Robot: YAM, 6 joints.
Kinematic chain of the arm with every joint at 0, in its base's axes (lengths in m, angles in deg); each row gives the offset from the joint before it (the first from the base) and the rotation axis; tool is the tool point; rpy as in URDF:
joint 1: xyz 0 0 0.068 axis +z
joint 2: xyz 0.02 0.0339 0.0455 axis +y
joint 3: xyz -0.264 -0.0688 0 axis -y
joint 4: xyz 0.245 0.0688 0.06 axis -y
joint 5: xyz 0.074 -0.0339 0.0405 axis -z
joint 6: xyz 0.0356 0 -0.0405 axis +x
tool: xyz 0 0 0 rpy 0 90 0
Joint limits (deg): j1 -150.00..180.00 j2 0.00..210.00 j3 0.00..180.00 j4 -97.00..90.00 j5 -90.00..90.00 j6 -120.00..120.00
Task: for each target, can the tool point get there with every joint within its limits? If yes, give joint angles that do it. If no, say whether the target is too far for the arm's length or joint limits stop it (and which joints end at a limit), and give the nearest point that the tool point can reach.
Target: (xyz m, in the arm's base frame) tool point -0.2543 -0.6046 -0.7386
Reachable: no: too far | nearest point -0.1655 -0.3934 -0.3335 | short by 0.465 m
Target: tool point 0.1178 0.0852 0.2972
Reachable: yes | joints 32.69 30.42 30.70 -6.17 -13.11 -44.37
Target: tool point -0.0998 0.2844 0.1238
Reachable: yes | joints 102.76 110.01 31.31 72.28 -75.78 -42.23
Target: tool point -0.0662 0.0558 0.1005
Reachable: yes | joints 121.24 90.03 18.47 -67.17 -50.94 -4.64
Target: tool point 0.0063 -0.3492 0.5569
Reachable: yes | joints 90.12 26.08 116.24 40.71 9.02 -99.06
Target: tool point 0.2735 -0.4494 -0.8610
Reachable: no: too far | nearest point 0.1881 -0.3091 -0.3622 | short by 0.525 m
